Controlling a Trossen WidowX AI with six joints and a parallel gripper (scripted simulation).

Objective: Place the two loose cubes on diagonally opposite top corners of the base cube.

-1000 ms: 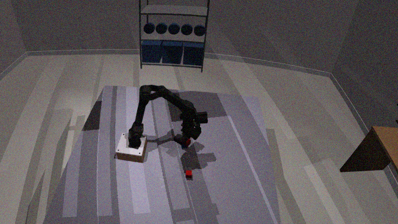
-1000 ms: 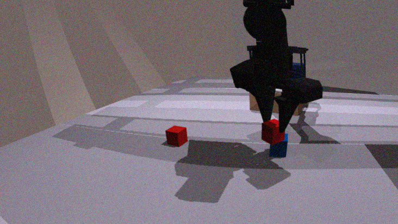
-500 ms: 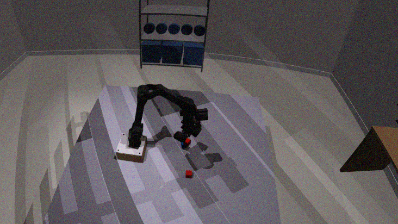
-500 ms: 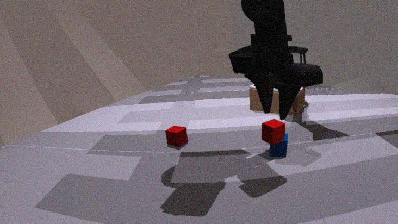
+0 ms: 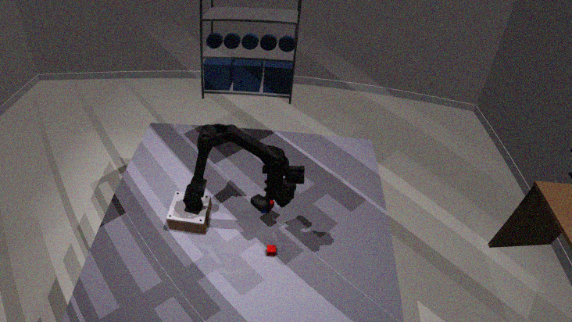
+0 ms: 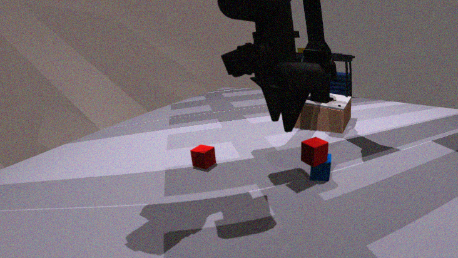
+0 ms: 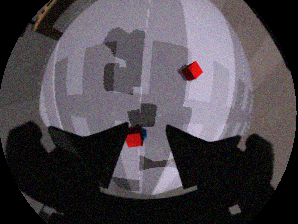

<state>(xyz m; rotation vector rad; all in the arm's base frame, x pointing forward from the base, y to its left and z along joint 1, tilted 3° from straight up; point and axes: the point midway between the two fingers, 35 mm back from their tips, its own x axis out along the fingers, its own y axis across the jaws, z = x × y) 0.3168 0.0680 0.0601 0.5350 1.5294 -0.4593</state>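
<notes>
Now: gripper tip 3 cm short of the red cube, 16 cm to the left of it and 8 cm above it. From my gripper tip the other things lie so: blue base cube: 4 cm behind, 6 cm to the left, 7 cm below.
</notes>
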